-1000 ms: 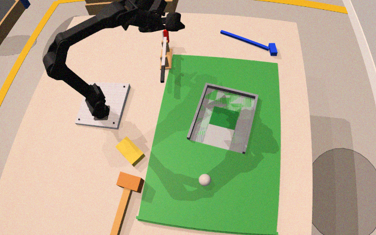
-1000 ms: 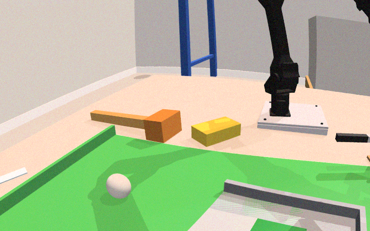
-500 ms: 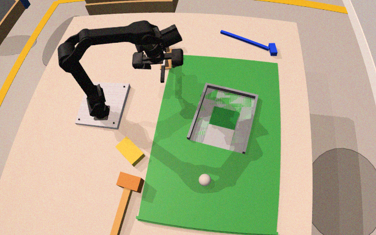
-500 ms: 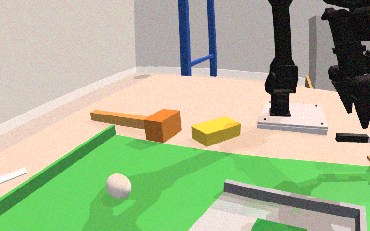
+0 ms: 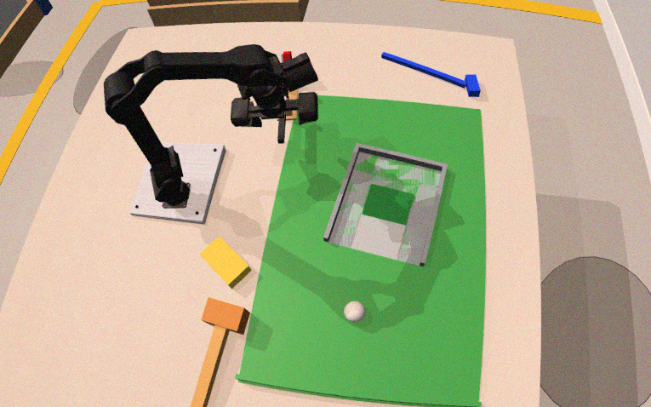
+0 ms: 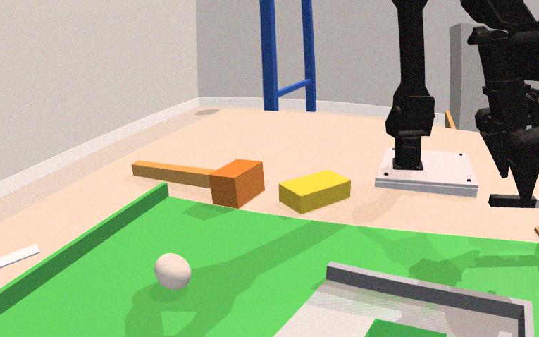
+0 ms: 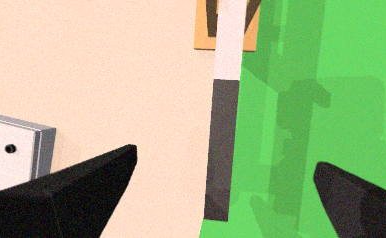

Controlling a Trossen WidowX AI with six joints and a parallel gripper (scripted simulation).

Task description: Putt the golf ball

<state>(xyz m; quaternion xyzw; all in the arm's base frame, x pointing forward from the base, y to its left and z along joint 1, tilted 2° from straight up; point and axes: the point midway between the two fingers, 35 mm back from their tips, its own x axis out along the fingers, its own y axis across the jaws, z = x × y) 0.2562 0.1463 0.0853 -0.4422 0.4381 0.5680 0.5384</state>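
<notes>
The yellow block lies 310 mm to the right of my gripper tip, 110 mm behind it and 70 mm below it. Round my gripper tip: blue putter: 380 mm ahead, 230 mm to the left, 70 mm below; wooden stand: 130 mm to the left, 40 mm below, 10 mm behind; green mat: 230 mm to the right, 220 mm ahead, 80 mm below.
</notes>
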